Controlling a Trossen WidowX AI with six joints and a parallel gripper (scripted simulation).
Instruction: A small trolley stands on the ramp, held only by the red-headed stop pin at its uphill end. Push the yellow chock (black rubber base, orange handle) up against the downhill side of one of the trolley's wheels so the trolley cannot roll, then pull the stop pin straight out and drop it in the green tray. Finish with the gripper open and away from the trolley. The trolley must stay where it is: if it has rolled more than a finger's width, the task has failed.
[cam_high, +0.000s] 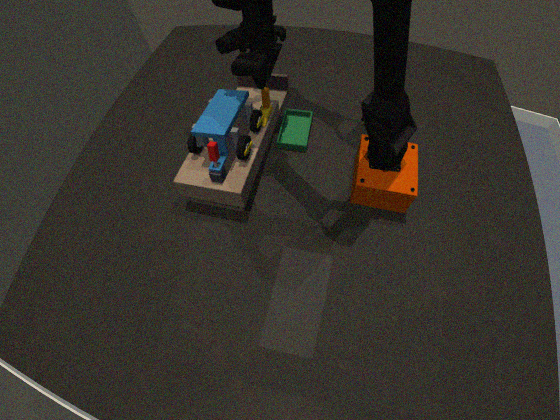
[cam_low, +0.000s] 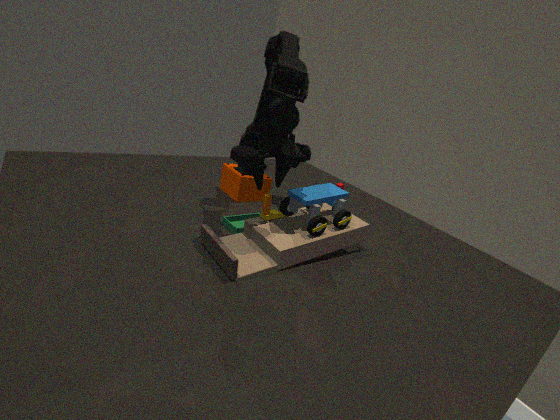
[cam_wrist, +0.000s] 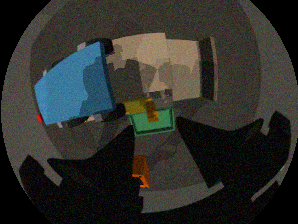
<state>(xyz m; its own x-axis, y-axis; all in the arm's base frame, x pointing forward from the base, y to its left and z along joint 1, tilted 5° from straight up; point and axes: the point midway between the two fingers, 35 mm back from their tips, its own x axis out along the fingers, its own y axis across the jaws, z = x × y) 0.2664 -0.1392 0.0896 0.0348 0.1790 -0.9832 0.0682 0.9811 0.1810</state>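
Now: gripper tip 50 mm short of the red-headed stop pin, 210 mm to the right of it and 20 mm above it. From my gripper tip the other things lie so: trolley: 70 mm ahead, 110 mm to the left, 30 mm below; then yellow chock: 30 mm to the left, 60 mm below; then raised lip: 50 mm ahead, 150 mm to the right, 110 mm below.
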